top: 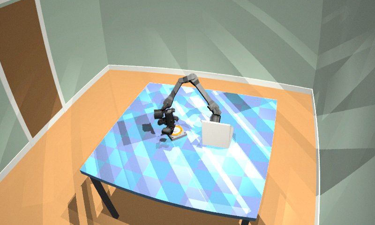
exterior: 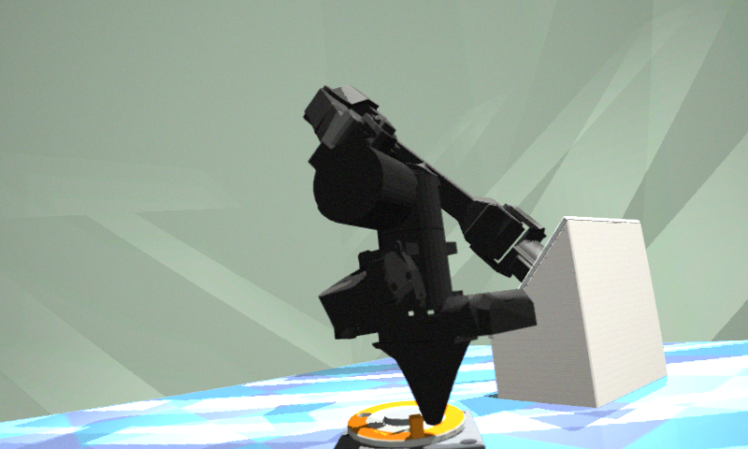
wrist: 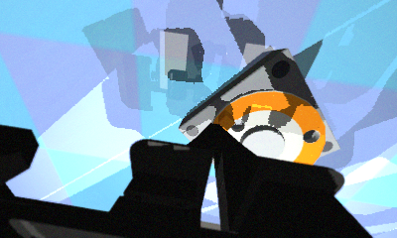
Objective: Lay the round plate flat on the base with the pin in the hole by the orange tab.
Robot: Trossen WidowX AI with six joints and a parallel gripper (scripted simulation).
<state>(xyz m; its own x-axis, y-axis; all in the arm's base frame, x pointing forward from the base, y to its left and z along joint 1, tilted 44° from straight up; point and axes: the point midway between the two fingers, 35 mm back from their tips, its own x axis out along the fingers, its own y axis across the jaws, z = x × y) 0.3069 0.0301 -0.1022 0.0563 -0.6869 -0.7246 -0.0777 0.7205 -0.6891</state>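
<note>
Now: gripper tip 3 cm to the left of the round plate. Round my gripper tip: base: 5 cm to the right, 2 cm below, 1 cm behind.
</note>
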